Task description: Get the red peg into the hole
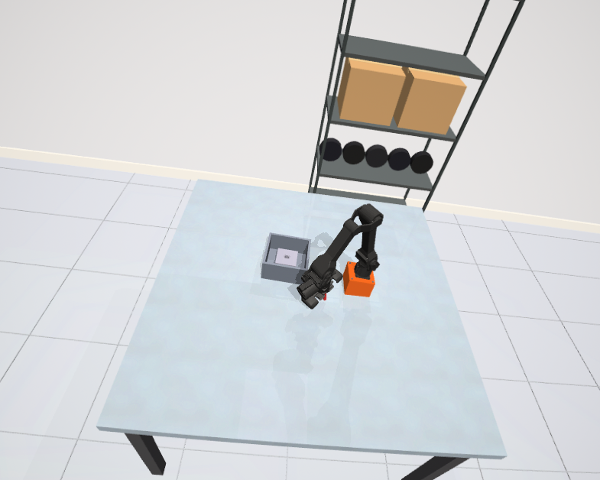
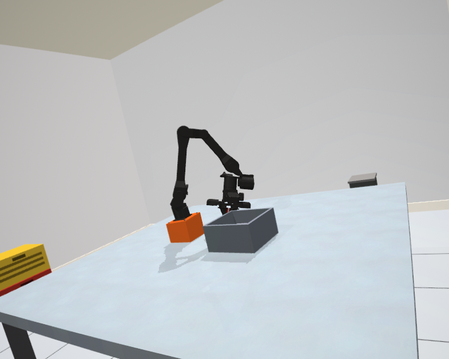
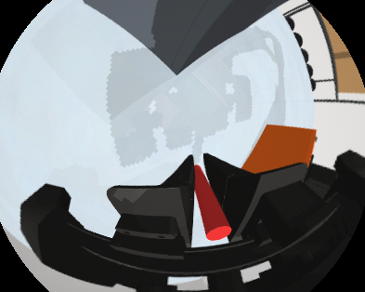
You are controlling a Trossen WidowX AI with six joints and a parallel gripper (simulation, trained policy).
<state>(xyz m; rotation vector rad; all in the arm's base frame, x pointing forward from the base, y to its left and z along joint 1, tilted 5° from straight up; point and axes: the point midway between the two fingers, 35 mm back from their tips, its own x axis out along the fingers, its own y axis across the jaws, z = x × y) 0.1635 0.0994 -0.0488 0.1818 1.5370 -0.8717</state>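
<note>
The light grey plate lies 160 mm ahead of my gripper tip, 150 mm to the right of it and 20 mm above it. Round my gripper tip: red peg: 10 mm behind, 20 mm to the left, 30 mm above; then grey box: 160 mm ahead, 150 mm to the right.
</note>
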